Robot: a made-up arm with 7 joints. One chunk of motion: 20 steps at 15 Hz.
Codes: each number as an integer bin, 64 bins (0 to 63) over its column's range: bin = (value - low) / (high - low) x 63, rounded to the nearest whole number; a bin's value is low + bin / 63 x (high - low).
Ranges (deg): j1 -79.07..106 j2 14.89..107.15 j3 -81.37..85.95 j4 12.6..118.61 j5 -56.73..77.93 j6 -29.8..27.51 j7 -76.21..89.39
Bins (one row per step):
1: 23 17 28 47 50 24 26
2: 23 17 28 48 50 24 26
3: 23 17 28 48 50 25 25
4: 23 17 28 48 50 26 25
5: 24 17 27 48 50 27 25
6: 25 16 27 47 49 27 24
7: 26 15 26 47 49 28 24
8: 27 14 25 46 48 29 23
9: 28 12 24 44 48 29 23
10: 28 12 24 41 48 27 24
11: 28 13 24 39 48 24 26
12: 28 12 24 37 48 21 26
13: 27 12 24 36 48 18 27
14: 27 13 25 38 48 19 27
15: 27 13 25 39 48 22 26
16: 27 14 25 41 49 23 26
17: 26 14 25 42 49 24 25
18: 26 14 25 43 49 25 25
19: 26 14 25 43 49 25 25
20: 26 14 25 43 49 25 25
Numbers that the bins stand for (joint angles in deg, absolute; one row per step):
1: -11.50 39.79 -7.01 91.69 50.14 -7.97 -7.87
2: -11.50 39.79 -7.01 93.37 50.14 -7.97 -7.87
3: -11.50 39.79 -7.01 93.37 50.14 -7.06 -10.50
4: -11.50 39.79 -7.01 93.37 50.14 -6.15 -10.50
5: -8.57 39.79 -9.66 93.37 50.14 -5.24 -10.50
6: -5.63 38.32 -9.66 91.69 48.01 -5.24 -13.12
7: -2.69 36.86 -12.32 91.69 48.01 -4.33 -13.12
8: 0.25 35.39 -14.97 90.00 45.87 -3.42 -15.75
9: 3.18 32.46 -17.63 86.64 45.87 -3.42 -15.75
10: 3.18 32.46 -17.63 81.59 45.87 -5.24 -13.12
11: 3.18 33.93 -17.63 78.23 45.87 -7.97 -7.87
12: 3.18 32.46 -17.63 74.86 45.87 -10.70 -7.87
13: 0.25 32.46 -17.63 73.18 45.87 -13.43 -5.24
14: 0.25 33.93 -14.97 76.54 45.87 -12.52 -5.24
15: 0.25 33.93 -14.97 78.23 45.87 -9.79 -7.87
16: 0.25 35.39 -14.97 81.59 48.01 -8.88 -7.87
17: -2.69 35.39 -14.97 83.27 48.01 -7.97 -10.50
18: -2.69 35.39 -14.97 84.96 48.01 -7.06 -10.50
19: -2.69 35.39 -14.97 84.96 48.01 -7.06 -10.50
20: -2.69 35.39 -14.97 84.96 48.01 -7.06 -10.50

